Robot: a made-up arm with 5 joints. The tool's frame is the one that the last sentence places. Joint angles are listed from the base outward.
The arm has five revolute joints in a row. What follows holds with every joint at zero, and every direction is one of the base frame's.
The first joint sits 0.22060 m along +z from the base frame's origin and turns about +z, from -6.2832 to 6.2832 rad.
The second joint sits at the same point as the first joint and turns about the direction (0, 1, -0.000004), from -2.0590 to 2.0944 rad.
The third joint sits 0.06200 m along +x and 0.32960 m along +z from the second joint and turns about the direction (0, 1, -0.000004), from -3.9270 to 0.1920 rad.
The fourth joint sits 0.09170 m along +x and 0.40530 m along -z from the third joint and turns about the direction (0, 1, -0.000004), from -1.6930 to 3.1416 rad.
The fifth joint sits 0.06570 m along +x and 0.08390 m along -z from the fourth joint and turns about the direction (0, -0.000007, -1), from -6.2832 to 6.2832 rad.
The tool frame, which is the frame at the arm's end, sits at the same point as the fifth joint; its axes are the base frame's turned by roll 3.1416, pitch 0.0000 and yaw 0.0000 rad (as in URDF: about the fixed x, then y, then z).
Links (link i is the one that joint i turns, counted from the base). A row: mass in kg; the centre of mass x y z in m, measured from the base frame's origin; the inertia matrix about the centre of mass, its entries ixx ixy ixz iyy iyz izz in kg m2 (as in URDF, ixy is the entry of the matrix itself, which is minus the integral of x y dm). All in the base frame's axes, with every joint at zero. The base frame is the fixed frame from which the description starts. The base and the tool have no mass.
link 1: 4.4; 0.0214 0.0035 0.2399; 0.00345 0 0 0.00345 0 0.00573
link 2: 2.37; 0.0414 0.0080 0.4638; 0.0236 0 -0.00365 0.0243 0 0.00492
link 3: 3.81; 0.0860 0.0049 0.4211; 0.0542 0 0.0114 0.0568 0 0.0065
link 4: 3.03; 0.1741 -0.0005 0.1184; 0.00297 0 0.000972 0.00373 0 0.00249
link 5: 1.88; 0.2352 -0.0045 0.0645; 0.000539 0 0 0.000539 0 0.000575
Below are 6 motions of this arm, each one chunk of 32 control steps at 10 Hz.
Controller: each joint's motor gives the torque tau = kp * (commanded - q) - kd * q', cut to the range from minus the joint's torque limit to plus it. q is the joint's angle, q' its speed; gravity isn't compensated. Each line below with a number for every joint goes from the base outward.
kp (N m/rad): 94 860 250 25 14
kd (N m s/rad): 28 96 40 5 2
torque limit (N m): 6.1 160 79 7.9 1.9
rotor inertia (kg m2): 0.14 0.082 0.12 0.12 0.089
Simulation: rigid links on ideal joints. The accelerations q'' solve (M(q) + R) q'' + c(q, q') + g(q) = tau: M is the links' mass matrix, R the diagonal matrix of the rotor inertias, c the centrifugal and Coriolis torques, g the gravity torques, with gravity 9.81 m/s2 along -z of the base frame. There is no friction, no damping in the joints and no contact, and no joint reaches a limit. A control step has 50 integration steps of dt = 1/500 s. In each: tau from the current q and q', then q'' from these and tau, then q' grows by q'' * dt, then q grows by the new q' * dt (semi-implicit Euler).
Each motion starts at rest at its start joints. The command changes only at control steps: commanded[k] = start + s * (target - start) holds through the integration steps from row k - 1 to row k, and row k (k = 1, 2, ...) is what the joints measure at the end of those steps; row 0 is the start. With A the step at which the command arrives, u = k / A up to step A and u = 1 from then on. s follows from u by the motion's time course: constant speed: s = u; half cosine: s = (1 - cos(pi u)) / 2; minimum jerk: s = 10 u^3 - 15 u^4 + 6 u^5; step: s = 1 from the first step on.
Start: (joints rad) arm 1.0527 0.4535 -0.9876 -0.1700 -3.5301
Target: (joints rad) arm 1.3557 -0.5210 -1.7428 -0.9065 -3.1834
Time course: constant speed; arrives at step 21
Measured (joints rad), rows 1 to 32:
1: 1.0549 0.4520 -0.9721 -0.1506 -3.5235
2: 1.0606 0.4289 -0.9671 -0.1303 -3.5102
3: 1.0694 0.3894 -0.9847 -0.1364 -3.4946
4: 1.0801 0.3441 -1.0130 -0.1596 -3.4784
5: 1.0923 0.2974 -1.0441 -0.1896 -3.4620
6: 1.1054 0.2505 -1.0758 -0.2221 -3.4457
7: 1.1191 0.2035 -1.1077 -0.2559 -3.4293
8: 1.1332 0.1564 -1.1399 -0.2910 -3.4130
9: 1.1476 0.1091 -1.1727 -0.3274 -3.3968
10: 1.1621 0.0616 -1.2061 -0.3652 -3.3806
11: 1.1767 0.0138 -1.2402 -0.4044 -3.3644
12: 1.1913 -0.0343 -1.2751 -0.4451 -3.3482
13: 1.2060 -0.0826 -1.3108 -0.4873 -3.3320
14: 1.2207 -0.1312 -1.3473 -0.5309 -3.3157
15: 1.2353 -0.1801 -1.3846 -0.5759 -3.2994
16: 1.2499 -0.2292 -1.4228 -0.6221 -3.2831
17: 1.2644 -0.2786 -1.4619 -0.6694 -3.2666
18: 1.2789 -0.3282 -1.5017 -0.7177 -3.2501
19: 1.2933 -0.3781 -1.5425 -0.7668 -3.2335
20: 1.3076 -0.4282 -1.5840 -0.8163 -3.2167
21: 1.3218 -0.4786 -1.6262 -0.8659 -3.1998
22: 1.3322 -0.5070 -1.6615 -0.9119 -3.1886
23: 1.3392 -0.5169 -1.6777 -0.9406 -3.1840
24: 1.3441 -0.5185 -1.6828 -0.9552 -3.1829
25: 1.3475 -0.5178 -1.6835 -0.9621 -3.1829
26: 1.3499 -0.5171 -1.6832 -0.9655 -3.1831
27: 1.3516 -0.5168 -1.6829 -0.9673 -3.1832
28: 1.3528 -0.5167 -1.6828 -0.9683 -3.1833
29: 1.3537 -0.5167 -1.6828 -0.9690 -3.1833
30: 1.3543 -0.5167 -1.6829 -0.9694 -3.1833
31: 1.3547 -0.5167 -1.6829 -0.9696 -3.1833
32: 1.3550 -0.5167 -1.6829 -0.9698 -3.1833

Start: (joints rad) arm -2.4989 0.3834 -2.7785 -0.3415 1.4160
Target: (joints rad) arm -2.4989 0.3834 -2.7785 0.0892 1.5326
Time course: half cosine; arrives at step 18
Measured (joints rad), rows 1 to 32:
1: -2.4990 0.3979 -2.7664 -0.3587 1.4172
2: -2.4990 0.4137 -2.7449 -0.3582 1.4228
3: -2.4989 0.4218 -2.7303 -0.3461 1.4296
4: -2.4989 0.4242 -2.7236 -0.3298 1.4359
5: -2.4989 0.4241 -2.7216 -0.3098 1.4421
6: -2.4989 0.4234 -2.7213 -0.2855 1.4492
7: -2.4989 0.4229 -2.7214 -0.2563 1.4575
8: -2.4989 0.4228 -2.7213 -0.2227 1.4669
9: -2.4989 0.4229 -2.7209 -0.1857 1.4771
10: -2.4989 0.4231 -2.7204 -0.1465 1.4877
11: -2.4989 0.4233 -2.7198 -0.1062 1.4984
12: -2.4989 0.4235 -2.7192 -0.0664 1.5087
13: -2.4989 0.4237 -2.7186 -0.0281 1.5184
14: -2.4989 0.4239 -2.7180 0.0075 1.5271
15: -2.4989 0.4241 -2.7174 0.0392 1.5346
16: -2.4989 0.4243 -2.7169 0.0661 1.5407
17: -2.4989 0.4244 -2.7165 0.0874 1.5452
18: -2.4989 0.4245 -2.7161 0.1024 1.5480
19: -2.4989 0.4246 -2.7158 0.1118 1.5493
20: -2.4989 0.4246 -2.7157 0.1174 1.5497
21: -2.4989 0.4246 -2.7157 0.1207 1.5499
22: -2.4989 0.4245 -2.7157 0.1226 1.5499
23: -2.4989 0.4245 -2.7157 0.1237 1.5499
24: -2.4989 0.4245 -2.7157 0.1244 1.5499
25: -2.4989 0.4245 -2.7157 0.1248 1.5499
26: -2.4989 0.4245 -2.7157 0.1250 1.5499
27: -2.4989 0.4245 -2.7157 0.1252 1.5499
28: -2.4989 0.4245 -2.7157 0.1252 1.5499
29: -2.4989 0.4245 -2.7157 0.1253 1.5499
30: -2.4989 0.4245 -2.7157 0.1253 1.5499
31: -2.4989 0.4245 -2.7157 0.1253 1.5499
32: -2.4989 0.4245 -2.7157 0.1254 1.5499

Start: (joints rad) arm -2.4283 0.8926 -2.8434 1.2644 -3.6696
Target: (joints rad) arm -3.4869 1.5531 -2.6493 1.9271 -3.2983
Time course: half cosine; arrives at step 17
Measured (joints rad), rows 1 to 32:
1: -2.4293 0.9197 -2.8197 1.2856 -3.6674
2: -2.4339 0.9578 -2.7790 1.3256 -3.6612
3: -2.4456 0.9918 -2.7499 1.3622 -3.6504
4: -2.4673 1.0255 -2.7323 1.3938 -3.6347
5: -2.5004 1.0646 -2.7191 1.4255 -3.6141
6: -2.5454 1.1114 -2.7051 1.4612 -3.5891
7: -2.6026 1.1653 -2.6889 1.5017 -3.5606
8: -2.6717 1.2239 -2.6709 1.5459 -3.5294
9: -2.7522 1.2847 -2.6522 1.5922 -3.4966
10: -2.8428 1.3454 -2.6340 1.6388 -3.4634
11: -2.9403 1.4038 -2.6170 1.6844 -3.4309
12: -3.0401 1.4579 -2.6017 1.7279 -3.4002
13: -3.1374 1.5062 -2.5884 1.7680 -3.3722
14: -3.2278 1.5470 -2.5772 1.8037 -3.3478
15: -3.3076 1.5792 -2.5683 1.8337 -3.3279
16: -3.3737 1.6017 -2.5619 1.8568 -3.3132
17: -3.4238 1.6138 -2.5582 1.8720 -3.3043
18: -3.4577 1.6177 -2.5575 1.8803 -3.3002
19: -3.4780 1.6181 -2.5589 1.8844 -3.2986
20: -3.4885 1.6176 -2.5604 1.8865 -3.2978
21: -3.4929 1.6174 -2.5612 1.8876 -3.2973
22: -3.4937 1.6174 -2.5616 1.8883 -3.2969
23: -3.4928 1.6175 -2.5617 1.8887 -3.2965
24: -3.4913 1.6175 -2.5617 1.8889 -3.2963
25: -3.4899 1.6175 -2.5617 1.8890 -3.2962
26: -3.4887 1.6175 -2.5617 1.8890 -3.2961
27: -3.4878 1.6175 -2.5617 1.8890 -3.2961
28: -3.4873 1.6175 -2.5617 1.8890 -3.2961
29: -3.4870 1.6175 -2.5617 1.8891 -3.2961
30: -3.4868 1.6175 -2.5617 1.8891 -3.2961
31: -3.4868 1.6175 -2.5618 1.8891 -3.2961
32: -3.4868 1.6175 -2.5618 1.8891 -3.2961

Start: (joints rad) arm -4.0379 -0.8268 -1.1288 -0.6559 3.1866
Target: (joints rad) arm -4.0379 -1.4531 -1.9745 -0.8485 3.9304
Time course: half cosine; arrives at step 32
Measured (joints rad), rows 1 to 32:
1: -4.0379 -0.8302 -1.0974 -0.6627 3.1865
2: -4.0379 -0.8301 -1.0728 -0.6602 3.1874
3: -4.0379 -0.8344 -1.0641 -0.6571 3.1920
4: -4.0380 -0.8430 -1.0673 -0.6573 3.2006
5: -4.0380 -0.8551 -1.0788 -0.6606 3.2131
6: -4.0380 -0.8702 -1.0963 -0.6663 3.2289
7: -4.0380 -0.8881 -1.1186 -0.6741 3.2480
8: -4.0380 -0.9087 -1.1453 -0.6836 3.2700
9: -4.0380 -0.9317 -1.1759 -0.6948 3.2948
10: -4.0380 -0.9570 -1.2101 -0.7075 3.3223
11: -4.0380 -0.9843 -1.2476 -0.7216 3.3521
12: -4.0380 -1.0136 -1.2882 -0.7369 3.3840
13: -4.0379 -1.0443 -1.3313 -0.7532 3.4177
14: -4.0379 -1.0764 -1.3767 -0.7701 3.4529
15: -4.0379 -1.1094 -1.4240 -0.7875 3.4893
16: -4.0379 -1.1430 -1.4726 -0.8050 3.5265
17: -4.0379 -1.1770 -1.5220 -0.8223 3.5642
18: -4.0379 -1.2109 -1.5718 -0.8391 3.6020
19: -4.0379 -1.2444 -1.6214 -0.8552 3.6395
20: -4.0379 -1.2772 -1.6702 -0.8703 3.6763
21: -4.0379 -1.3089 -1.7178 -0.8843 3.7121
22: -4.0379 -1.3392 -1.7636 -0.8969 3.7464
23: -4.0378 -1.3678 -1.8071 -0.9081 3.7789
24: -4.0378 -1.3944 -1.8478 -0.9180 3.8092
25: -4.0378 -1.4188 -1.8854 -0.9264 3.8372
26: -4.0378 -1.4407 -1.9195 -0.9335 3.8625
27: -4.0378 -1.4599 -1.9498 -0.9393 3.8848
28: -4.0378 -1.4763 -1.9761 -0.9440 3.9040
29: -4.0378 -1.4897 -1.9980 -0.9476 3.9199
30: -4.0378 -1.5000 -2.0155 -0.9502 3.9324
31: -4.0378 -1.5072 -2.0285 -0.9520 3.9413
32: -4.0378 -1.5111 -2.0369 -0.9529 3.9466

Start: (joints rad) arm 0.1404 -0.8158 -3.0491 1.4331 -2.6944
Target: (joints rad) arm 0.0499 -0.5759 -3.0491 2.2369 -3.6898
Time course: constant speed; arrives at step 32
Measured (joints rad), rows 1 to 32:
1: 0.1398 -0.8308 -3.0732 1.4539 -2.7100
2: 0.1387 -0.8460 -3.1067 1.4656 -2.7370
3: 0.1371 -0.8490 -3.1269 1.4785 -2.7670
4: 0.1351 -0.8435 -3.1346 1.4987 -2.7978
5: 0.1328 -0.8346 -3.1358 1.5244 -2.8288
6: 0.1301 -0.8254 -3.1347 1.5528 -2.8599
7: 0.1274 -0.8167 -3.1334 1.5820 -2.8910
8: 0.1246 -0.8085 -3.1323 1.6114 -2.9221
9: 0.1218 -0.8004 -3.1314 1.6407 -2.9531
10: 0.1190 -0.7924 -3.1305 1.6700 -2.9841
11: 0.1161 -0.7844 -3.1297 1.6992 -3.0150
12: 0.1133 -0.7764 -3.1288 1.7284 -3.0458
13: 0.1105 -0.7684 -3.1279 1.7576 -3.0766
14: 0.1077 -0.7604 -3.1271 1.7867 -3.1074
15: 0.1048 -0.7524 -3.1262 1.8157 -3.1381
16: 0.1020 -0.7443 -3.1253 1.8447 -3.1688
17: 0.0992 -0.7363 -3.1244 1.8735 -3.1994
18: 0.0964 -0.7283 -3.1235 1.9023 -3.2301
19: 0.0935 -0.7203 -3.1226 1.9310 -3.2606
20: 0.0907 -0.7122 -3.1218 1.9596 -3.2912
21: 0.0879 -0.7042 -3.1209 1.9881 -3.3217
22: 0.0851 -0.6962 -3.1200 2.0164 -3.3522
23: 0.0822 -0.6881 -3.1192 2.0447 -3.3827
24: 0.0794 -0.6801 -3.1183 2.0728 -3.4132
25: 0.0766 -0.6721 -3.1175 2.1008 -3.4437
26: 0.0738 -0.6641 -3.1166 2.1287 -3.4741
27: 0.0709 -0.6561 -3.1158 2.1565 -3.5046
28: 0.0681 -0.6480 -3.1150 2.1842 -3.5350
29: 0.0653 -0.6400 -3.1141 2.2117 -3.5655
30: 0.0625 -0.6320 -3.1133 2.2391 -3.5959
31: 0.0596 -0.6240 -3.1125 2.2664 -3.6264
32: 0.0568 -0.6160 -3.1117 2.2936 -3.6569

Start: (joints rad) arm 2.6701 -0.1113 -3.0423 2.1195 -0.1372
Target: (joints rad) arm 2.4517 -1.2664 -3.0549 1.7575 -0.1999
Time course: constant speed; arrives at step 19
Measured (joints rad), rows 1 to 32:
1: 2.6668 -0.1406 -3.0367 2.1558 -0.1377
2: 2.6612 -0.1944 -3.0412 2.1802 -0.1393
3: 2.6541 -0.2585 -3.0518 2.1828 -0.1418
4: 2.6458 -0.3250 -3.0635 2.1733 -0.1447
5: 2.6367 -0.3914 -3.0740 2.1573 -0.1479
6: 2.6270 -0.4571 -3.0831 2.1377 -0.1511
7: 2.6169 -0.5224 -3.0911 2.1156 -0.1544
8: 2.6065 -0.5875 -3.0986 2.0917 -0.1577
9: 2.5958 -0.6525 -3.1057 2.0663 -0.1611
10: 2.5850 -0.7173 -3.1125 2.0397 -0.1645
11: 2.5740 -0.7820 -3.1189 2.0121 -0.1679
12: 2.5629 -0.8465 -3.1250 1.9836 -0.1713
13: 2.5517 -0.9109 -3.1307 1.9543 -0.1748
14: 2.5404 -0.9750 -3.1361 1.9244 -0.1782
15: 2.5291 -1.0388 -3.1410 1.8940 -0.1817
16: 2.5176 -1.1024 -3.1455 1.8632 -0.1852
17: 2.5061 -1.1657 -3.1496 1.8323 -0.1887
18: 2.4945 -1.2288 -3.1532 1.8012 -0.1922
19: 2.4829 -1.2916 -3.1563 1.7702 -0.1957
20: 2.4723 -1.3249 -3.1696 1.7388 -0.1981
21: 2.4638 -1.3352 -3.1725 1.7196 -0.1992
22: 2.4577 -1.3358 -3.1689 1.7118 -0.1996
23: 2.4537 -1.3342 -3.1643 1.7101 -0.1997
24: 2.4515 -1.3332 -3.1613 1.7102 -0.1997
25: 2.4505 -1.3330 -3.1599 1.7104 -0.1996
26: 2.4502 -1.3330 -3.1595 1.7105 -0.1995
27: 2.4503 -1.3332 -3.1594 1.7103 -0.1994
28: 2.4506 -1.3333 -3.1594 1.7102 -0.1994
29: 2.4509 -1.3333 -3.1594 1.7101 -0.1993
30: 2.4512 -1.3333 -3.1594 1.7101 -0.1993
31: 2.4514 -1.3333 -3.1593 1.7100 -0.1993
32: 2.4516 -1.3333 -3.1593 1.7100 -0.1993

